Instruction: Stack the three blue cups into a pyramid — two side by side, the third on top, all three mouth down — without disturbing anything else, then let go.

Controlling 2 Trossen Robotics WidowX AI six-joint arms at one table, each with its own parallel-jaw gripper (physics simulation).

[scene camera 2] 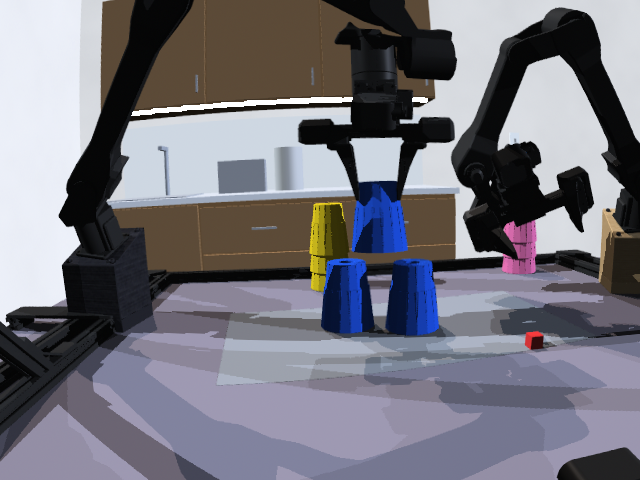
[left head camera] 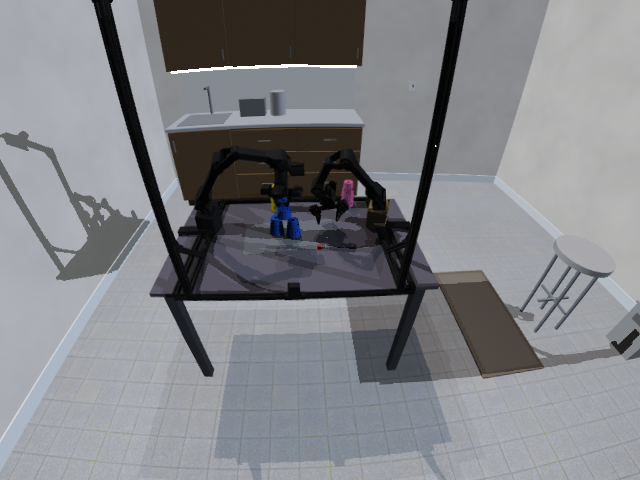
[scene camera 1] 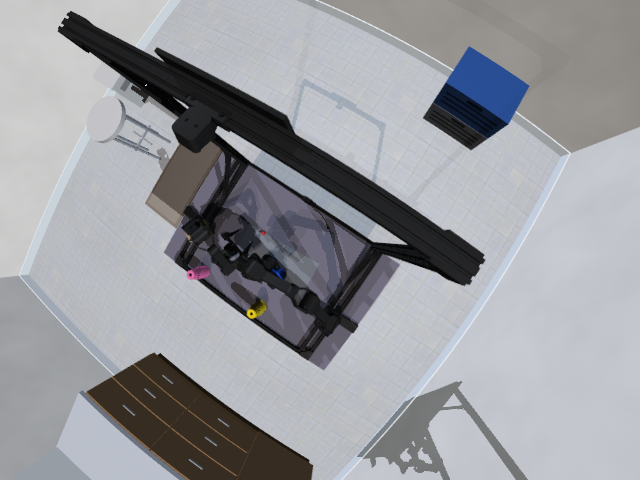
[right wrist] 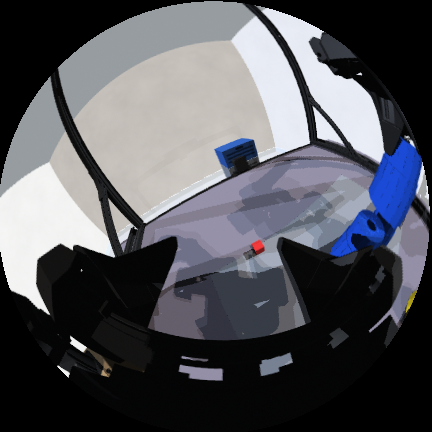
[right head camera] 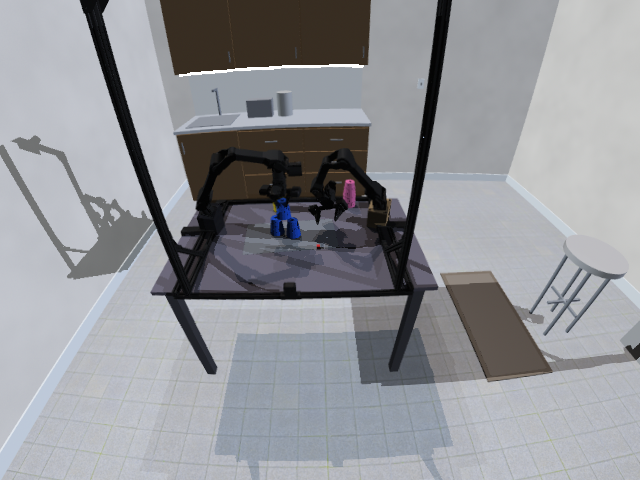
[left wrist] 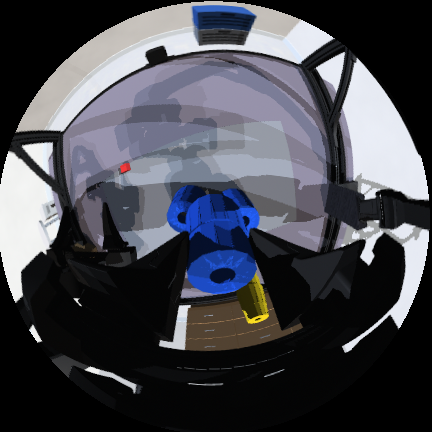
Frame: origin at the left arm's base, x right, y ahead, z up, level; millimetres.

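Where they show: left gripper, between the fingertips: (scene camera 2: 378,200) (left head camera: 282,206) (right head camera: 281,206) (left wrist: 219,234); right gripper, between the fingertips: (scene camera 2: 549,242) (left head camera: 327,222) (scene camera 1: 246,235) (right wrist: 228,242) (right head camera: 326,222) (left wrist: 83,203); left arm's base, origin of its link: (scene camera 2: 103,245) (left head camera: 206,209) (scene camera 1: 327,323) (right head camera: 208,210) (left wrist: 361,210); right arm's base, origin of its link: (scene camera 2: 634,222) (left head camera: 379,205) (right head camera: 379,204).
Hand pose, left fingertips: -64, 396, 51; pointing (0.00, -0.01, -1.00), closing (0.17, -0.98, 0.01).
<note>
Each offset is from my left fingertips to the top centre of the thing, as dx, dy, dz.
Two blue cups stand mouth down side by side with a small gap: the left cup {-14, -45, -81} (scene camera 2: 346,299) (left head camera: 276,227) (right head camera: 277,227) and the right cup {-19, +42, -81} (scene camera 2: 412,299) (left head camera: 293,228) (right head camera: 293,228). My left gripper (scene camera 2: 378,196) is shut on the third blue cup {-14, +0, +24} (scene camera 2: 379,227) (left head camera: 283,210) (left wrist: 221,250) (right wrist: 395,177), which it holds mouth down and upright. In scene camera 2 this cup hangs above the gap between the other two, its rim a little above their tops. My right gripper (scene camera 2: 549,242) (left head camera: 328,219) (right wrist: 228,242) is open and empty, to the right of the cups.
A yellow cup stack {-219, -132, -17} (scene camera 2: 327,232) (scene camera 1: 256,308) (left wrist: 254,300) stands behind the left cup. A pink cup stack {-398, +230, -17} (scene camera 2: 520,248) (left head camera: 348,193) (scene camera 1: 198,272) stands at the back right. A small red cube {+42, +195, -152} (scene camera 2: 534,340) (left wrist: 125,168) (right wrist: 258,247) lies right of the cups.
</note>
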